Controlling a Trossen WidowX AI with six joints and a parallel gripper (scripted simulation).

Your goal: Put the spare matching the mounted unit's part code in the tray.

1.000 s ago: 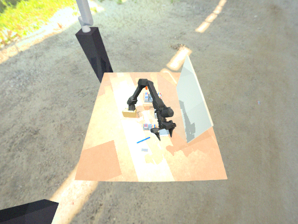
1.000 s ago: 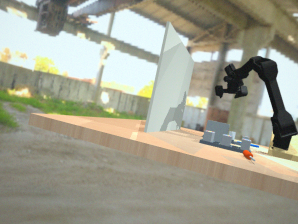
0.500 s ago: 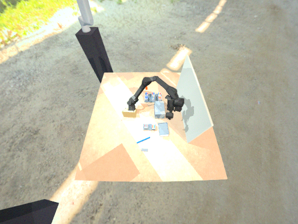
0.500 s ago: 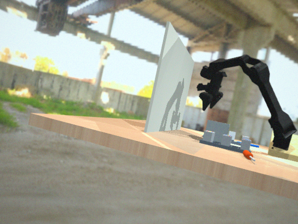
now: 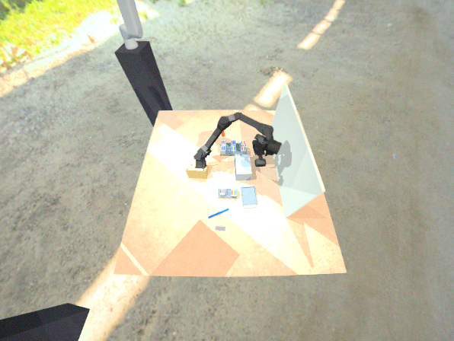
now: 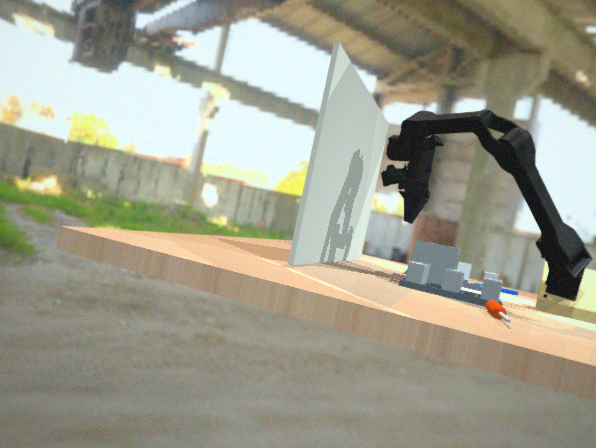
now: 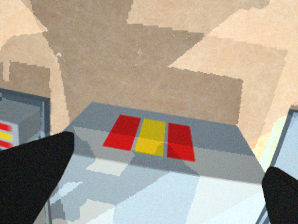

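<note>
My gripper tip is now 150 mm to the right of the grey spare block, 100 mm above it and 90 mm past it. Round my gripper tip: white panel 170 mm ahead, 90 mm above, 30 mm to the left; then grey mounted unit 90 mm below, 80 mm behind; then light-blue tray 200 mm to the right, 130 mm below, 20 mm behind.
</note>
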